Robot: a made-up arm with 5 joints. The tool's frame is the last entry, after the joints. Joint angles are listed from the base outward. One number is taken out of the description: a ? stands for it. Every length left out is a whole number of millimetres.
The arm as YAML. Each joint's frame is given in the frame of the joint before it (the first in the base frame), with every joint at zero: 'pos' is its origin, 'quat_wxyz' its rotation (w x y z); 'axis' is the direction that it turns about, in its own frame. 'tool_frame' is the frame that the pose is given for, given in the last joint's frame.
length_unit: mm
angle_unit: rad
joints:
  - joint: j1
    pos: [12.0, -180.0, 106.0]
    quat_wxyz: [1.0, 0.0, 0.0, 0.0]
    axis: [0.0, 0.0, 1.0]
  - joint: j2
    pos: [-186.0, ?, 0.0]
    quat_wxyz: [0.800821, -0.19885, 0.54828, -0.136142]
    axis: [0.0, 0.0, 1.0]
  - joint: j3
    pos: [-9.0, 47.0, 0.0]
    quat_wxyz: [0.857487, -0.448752, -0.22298, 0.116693]
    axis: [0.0, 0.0, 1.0]
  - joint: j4
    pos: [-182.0, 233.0, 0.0]
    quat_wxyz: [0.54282, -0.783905, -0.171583, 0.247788]
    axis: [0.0, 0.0, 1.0]
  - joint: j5
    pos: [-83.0, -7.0, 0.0]
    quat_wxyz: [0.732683, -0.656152, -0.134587, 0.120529]
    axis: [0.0, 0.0, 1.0]
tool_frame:
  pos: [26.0, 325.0, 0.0]
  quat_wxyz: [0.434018, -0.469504, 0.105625, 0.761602]
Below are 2 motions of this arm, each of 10 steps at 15 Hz.
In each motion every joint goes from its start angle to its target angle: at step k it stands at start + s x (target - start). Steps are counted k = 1, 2, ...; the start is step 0. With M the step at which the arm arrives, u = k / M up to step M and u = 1 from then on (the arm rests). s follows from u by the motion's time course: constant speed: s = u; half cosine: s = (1 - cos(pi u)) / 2; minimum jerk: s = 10 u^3 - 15 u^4 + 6 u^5.
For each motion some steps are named. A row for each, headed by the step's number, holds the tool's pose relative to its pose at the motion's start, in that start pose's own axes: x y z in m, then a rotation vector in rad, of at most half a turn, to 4 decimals.
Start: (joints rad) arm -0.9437 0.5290 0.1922 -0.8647 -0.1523
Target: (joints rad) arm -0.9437 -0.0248 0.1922 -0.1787 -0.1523
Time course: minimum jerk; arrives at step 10
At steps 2, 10:
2: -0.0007 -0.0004 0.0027 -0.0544 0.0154 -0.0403
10: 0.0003 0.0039 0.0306 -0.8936 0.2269 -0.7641

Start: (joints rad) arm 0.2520 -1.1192 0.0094 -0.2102 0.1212
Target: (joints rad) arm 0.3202 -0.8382 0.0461 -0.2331 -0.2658
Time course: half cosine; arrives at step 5
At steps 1, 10:
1: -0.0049 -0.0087 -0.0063 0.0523 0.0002 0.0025
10: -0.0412 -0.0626 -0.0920 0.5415 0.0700 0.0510

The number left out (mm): -41.0
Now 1 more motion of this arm.
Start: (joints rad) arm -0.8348 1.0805 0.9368 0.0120 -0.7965
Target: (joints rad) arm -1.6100 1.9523 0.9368 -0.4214 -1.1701
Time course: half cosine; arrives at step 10
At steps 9, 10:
9: 0.2016 -0.0731 0.0375 -0.1937 0.6832 0.5533
10: 0.2051 -0.0753 0.0408 -0.2058 0.7033 0.5541

